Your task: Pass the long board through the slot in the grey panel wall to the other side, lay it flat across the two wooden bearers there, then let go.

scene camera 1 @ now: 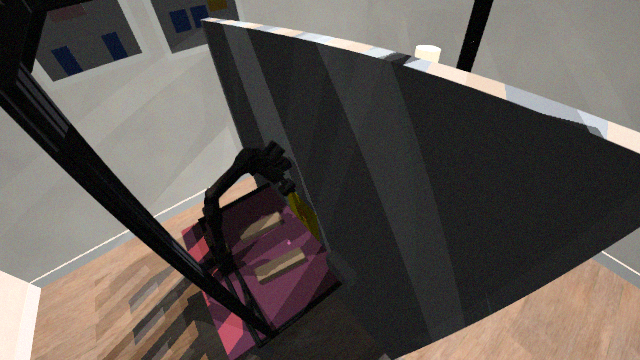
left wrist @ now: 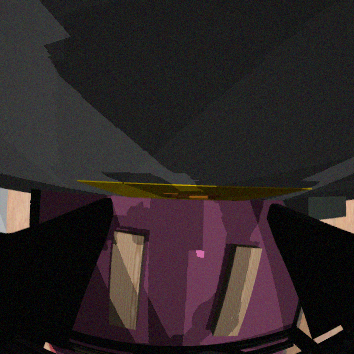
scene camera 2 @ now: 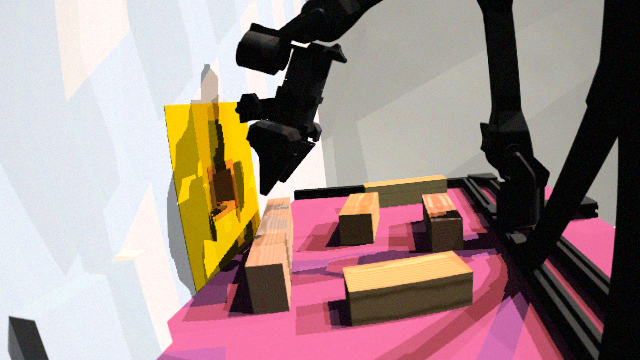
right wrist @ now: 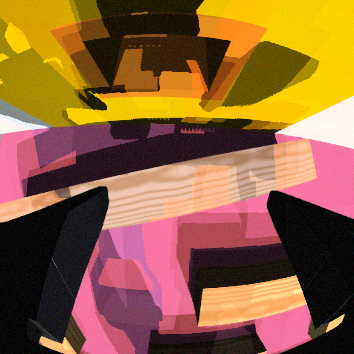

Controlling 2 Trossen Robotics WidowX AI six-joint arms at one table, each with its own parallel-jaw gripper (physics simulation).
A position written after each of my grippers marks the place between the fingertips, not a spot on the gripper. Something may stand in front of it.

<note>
My right gripper (scene camera 2: 273, 188) is open, holding nothing. Further things: my left gripper (left wrist: 194, 210) and an orange-framed slot (scene camera 2: 221, 176).
My right gripper is seen too in the right wrist view (right wrist: 191, 197). The orange-framed slot shows as well in the right wrist view (right wrist: 198, 56).
</note>
